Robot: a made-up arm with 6 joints. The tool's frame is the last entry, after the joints.
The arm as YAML. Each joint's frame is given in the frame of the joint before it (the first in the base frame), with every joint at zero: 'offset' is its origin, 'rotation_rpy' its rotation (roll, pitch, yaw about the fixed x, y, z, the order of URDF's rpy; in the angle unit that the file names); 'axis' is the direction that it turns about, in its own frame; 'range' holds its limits. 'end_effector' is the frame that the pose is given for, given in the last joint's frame.
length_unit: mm
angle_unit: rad
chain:
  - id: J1
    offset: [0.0, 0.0, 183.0]
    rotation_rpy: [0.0, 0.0, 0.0]
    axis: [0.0, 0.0, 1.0]
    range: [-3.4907, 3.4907]
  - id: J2
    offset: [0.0, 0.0, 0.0]
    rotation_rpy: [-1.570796, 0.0, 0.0]
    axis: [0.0, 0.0, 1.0]
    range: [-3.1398, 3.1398]
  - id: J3
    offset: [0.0, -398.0, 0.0]
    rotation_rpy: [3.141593, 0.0, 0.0]
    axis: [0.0, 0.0, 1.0]
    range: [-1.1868, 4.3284]
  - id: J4
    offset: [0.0, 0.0, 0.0]
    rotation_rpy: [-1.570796, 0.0, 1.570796]
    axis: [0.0, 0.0, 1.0]
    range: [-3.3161, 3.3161]
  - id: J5
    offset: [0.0, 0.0, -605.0]
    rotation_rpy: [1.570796, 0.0, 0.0]
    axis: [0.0, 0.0, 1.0]
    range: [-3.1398, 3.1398]
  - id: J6
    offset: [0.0, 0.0, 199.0]
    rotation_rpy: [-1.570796, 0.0, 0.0]
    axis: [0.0, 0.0, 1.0]
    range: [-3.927, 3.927]
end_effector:
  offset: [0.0, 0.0, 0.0]
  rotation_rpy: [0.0, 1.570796, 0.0]
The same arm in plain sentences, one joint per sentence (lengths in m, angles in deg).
The arm has six revolute joints in a row. What follows holds with every joint at zero, and every direction is one of the base frame's. Joint 1 is mounted 0.1830 m along +z from the base frame's origin and rotates about +z, from -200.00 to 200.00 deg. Joint 2 is mounted at the same point as joint 1 and rotates about +y, from -179.90 to 179.90 deg. Joint 3 is mounted 0.3980 m along +z from joint 2 and rotates about -y, from -68.00 to 248.00 deg. Joint 4 is mounted at the same point as joint 3 and rotates about -x, from -190.00 to 190.00 deg. Joint 5 is mounted 0.6050 m along +x from joint 4 and rotates about -y, from -179.90 to 179.90 deg. Joint 6 is mounted 0.1990 m along -y from joint 5 and rotates about -x, from -225.00 to 225.00 deg. The tool frame, which is the frame that the pose is given for, is mounted at the same point as joint 6; its axes are the base frame's turned by roll 0.00, pitch 0.00 and yaw 0.00 deg (as in URDF: about the fixed x, then y, then z).
